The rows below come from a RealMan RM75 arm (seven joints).
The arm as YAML. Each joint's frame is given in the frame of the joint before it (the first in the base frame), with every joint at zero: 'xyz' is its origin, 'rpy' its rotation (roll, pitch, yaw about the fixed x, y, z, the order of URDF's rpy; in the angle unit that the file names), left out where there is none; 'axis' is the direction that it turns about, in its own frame. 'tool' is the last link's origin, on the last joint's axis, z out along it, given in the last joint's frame.
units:
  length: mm
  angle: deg
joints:
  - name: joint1
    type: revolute
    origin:
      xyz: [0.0, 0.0, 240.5]
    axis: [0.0, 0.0, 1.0]
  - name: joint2
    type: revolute
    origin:
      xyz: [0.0, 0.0, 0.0]
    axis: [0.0, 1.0, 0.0]
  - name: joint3
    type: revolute
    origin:
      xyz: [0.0, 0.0, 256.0]
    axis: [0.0, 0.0, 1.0]
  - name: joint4
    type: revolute
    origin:
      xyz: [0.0, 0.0, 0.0]
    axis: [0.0, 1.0, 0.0]
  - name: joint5
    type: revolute
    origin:
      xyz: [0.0, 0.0, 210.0]
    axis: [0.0, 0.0, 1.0]
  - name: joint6
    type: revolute
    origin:
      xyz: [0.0, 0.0, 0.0]
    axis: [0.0, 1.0, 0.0]
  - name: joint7
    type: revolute
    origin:
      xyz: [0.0, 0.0, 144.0]
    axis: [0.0, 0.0, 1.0]
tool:
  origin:
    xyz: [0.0, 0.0, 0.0]
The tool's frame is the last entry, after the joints.
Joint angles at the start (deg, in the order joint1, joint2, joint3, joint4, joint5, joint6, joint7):
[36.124 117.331 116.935 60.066 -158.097 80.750 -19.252]
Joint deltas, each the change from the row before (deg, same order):
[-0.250 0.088 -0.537 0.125 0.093 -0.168 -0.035]
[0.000 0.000 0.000 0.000 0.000 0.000 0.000]
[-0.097 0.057 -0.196 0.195 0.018 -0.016 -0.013]
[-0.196 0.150 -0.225 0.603 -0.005 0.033 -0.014]
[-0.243 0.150 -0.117 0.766 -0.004 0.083 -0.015]
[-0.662 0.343 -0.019 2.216 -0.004 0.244 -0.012]
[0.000 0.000 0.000 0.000 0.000 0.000 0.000]
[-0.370 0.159 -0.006 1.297 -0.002 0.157 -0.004]
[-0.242 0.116 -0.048 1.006 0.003 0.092 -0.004]
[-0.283 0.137 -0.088 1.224 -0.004 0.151 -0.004]
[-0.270 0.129 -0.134 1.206 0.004 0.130 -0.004]
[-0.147 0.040 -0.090 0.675 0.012 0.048 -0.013]
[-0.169 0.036 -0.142 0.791 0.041 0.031 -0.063]
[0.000 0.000 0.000 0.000 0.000 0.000 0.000]
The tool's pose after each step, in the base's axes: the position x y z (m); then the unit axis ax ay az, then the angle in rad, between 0 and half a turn. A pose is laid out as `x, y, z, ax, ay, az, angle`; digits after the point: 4 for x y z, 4 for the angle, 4 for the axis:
0.2690, 0.3753, 0.0284, -0.7967, 0.5847, -0.1531, 2.6136
0.2690, 0.3753, 0.0284, -0.7967, 0.5847, -0.1531, 2.6136
0.2686, 0.3751, 0.0280, -0.7976, 0.5833, -0.1534, 2.6132
0.2672, 0.3750, 0.0279, -0.7996, 0.5808, -0.1527, 2.6105
0.2658, 0.3749, 0.0285, -0.8015, 0.5786, -0.1510, 2.6063
0.2620, 0.3750, 0.0317, -0.8060, 0.5741, -0.1442, 2.5915
0.2620, 0.3750, 0.0317, -0.8060, 0.5741, -0.1442, 2.5915
0.2598, 0.3751, 0.0340, -0.8086, 0.5714, -0.1403, 2.5823
0.2577, 0.3755, 0.0357, -0.8110, 0.5686, -0.1373, 2.5746
0.2550, 0.3757, 0.0377, -0.8141, 0.5651, -0.1340, 2.5658
0.2523, 0.3760, 0.0397, -0.8172, 0.5612, -0.1309, 2.5571
0.2507, 0.3763, 0.0410, -0.8192, 0.5588, -0.1292, 2.5515
0.2488, 0.3767, 0.0424, -0.8219, 0.5553, -0.1272, 2.5450
0.2488, 0.3767, 0.0424, -0.8219, 0.5553, -0.1272, 2.5450

